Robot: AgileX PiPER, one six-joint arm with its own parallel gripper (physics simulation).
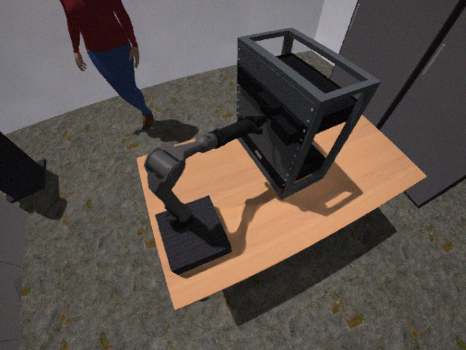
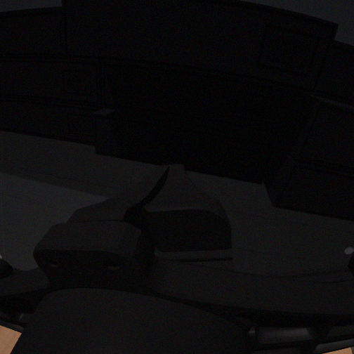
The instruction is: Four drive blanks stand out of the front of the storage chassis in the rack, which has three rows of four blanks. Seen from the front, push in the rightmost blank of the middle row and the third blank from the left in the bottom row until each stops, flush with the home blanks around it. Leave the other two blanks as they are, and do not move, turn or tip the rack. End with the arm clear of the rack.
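The dark chassis front sits in the grey rack [image 1: 345, 91]. My gripper [image 1: 264, 120] [image 2: 175, 175] is shut and empty, its tips together at the lower edge of a bottom-row blank [image 2: 185, 135], which looks like the third from the left. A narrow left side face shows on this blank, so it seems to stand out slightly. A wide upper blank [image 2: 200, 40] stands out above it. At the right, a dark block [image 1: 290, 129] [image 2: 320, 145] stands out, its left side showing; its exact row is hard to tell. Contact at the tips is too dark to judge.
The rack stands upright on the wooden table [image 1: 395, 155]. The arm reaches from its black base [image 1: 195, 245] to the rack front. The rack's lower front panel [image 2: 295, 240] lies below the chassis. A person [image 1: 107, 50] is beyond the table, and a dark cabinet [image 1: 425, 115] stands behind the rack.
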